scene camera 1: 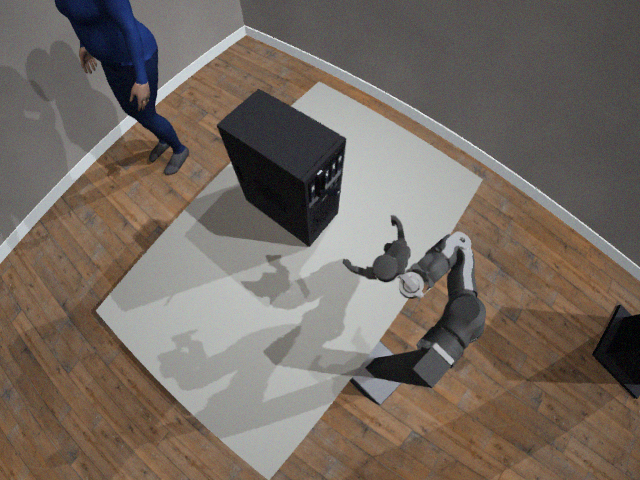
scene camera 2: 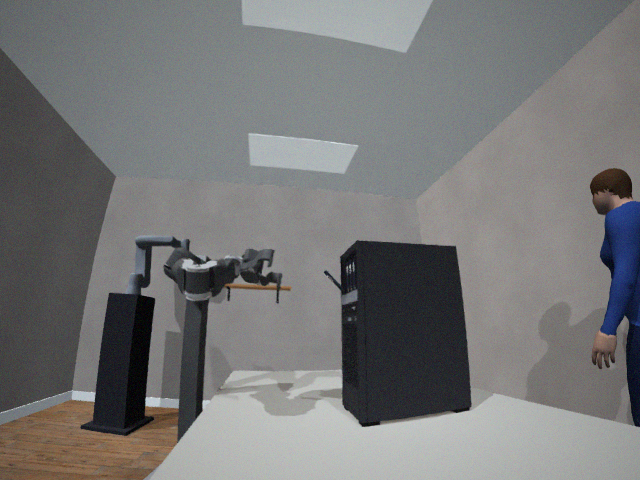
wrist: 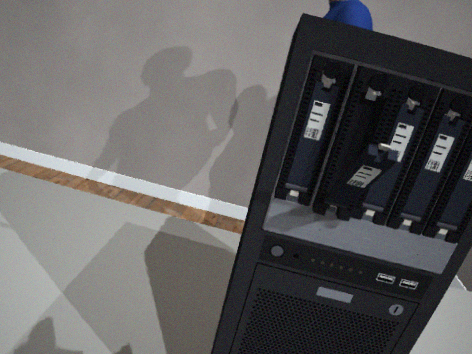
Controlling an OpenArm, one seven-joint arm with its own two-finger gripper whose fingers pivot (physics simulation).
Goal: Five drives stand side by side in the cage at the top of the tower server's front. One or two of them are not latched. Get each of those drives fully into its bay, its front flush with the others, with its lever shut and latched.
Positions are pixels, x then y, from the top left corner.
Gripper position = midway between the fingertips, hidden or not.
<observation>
my gripper: scene camera 1 368, 239; scene camera 2 277, 270; not seen in the wrist view (out of frame)
same spot on black tower server: (wrist: 280, 287) = (scene camera 2: 345, 321)
</observation>
